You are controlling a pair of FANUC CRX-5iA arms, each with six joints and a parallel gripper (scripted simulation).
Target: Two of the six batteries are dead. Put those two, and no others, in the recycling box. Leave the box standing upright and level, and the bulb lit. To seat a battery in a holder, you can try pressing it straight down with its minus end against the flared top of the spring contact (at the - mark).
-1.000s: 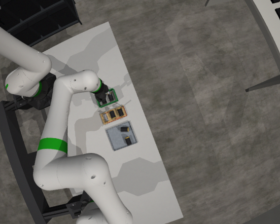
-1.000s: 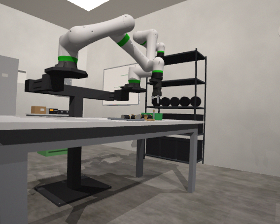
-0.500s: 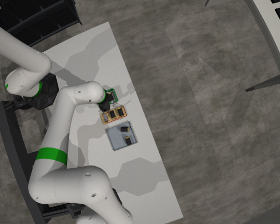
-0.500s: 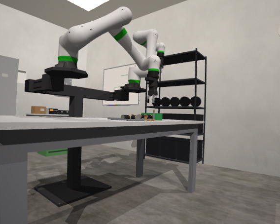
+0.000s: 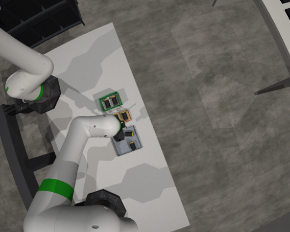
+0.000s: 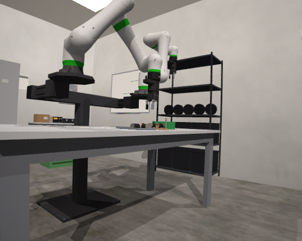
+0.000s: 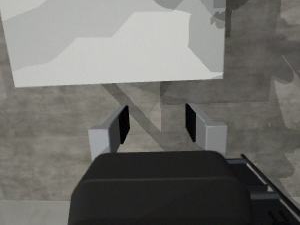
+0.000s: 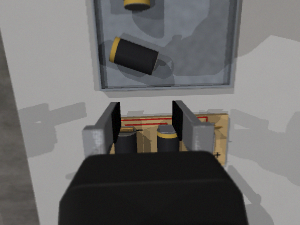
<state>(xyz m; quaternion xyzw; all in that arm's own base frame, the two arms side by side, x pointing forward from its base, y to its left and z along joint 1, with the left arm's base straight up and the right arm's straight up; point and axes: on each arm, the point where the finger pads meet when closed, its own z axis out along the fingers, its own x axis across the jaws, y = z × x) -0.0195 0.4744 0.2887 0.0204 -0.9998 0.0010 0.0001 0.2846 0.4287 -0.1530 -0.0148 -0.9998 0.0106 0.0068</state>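
My right hand is 150 mm above the grey tray, 90 mm to the left of it and 50 mm past it. Also, from my right hand: green recycling box (230 mm to the left, 140 mm below).
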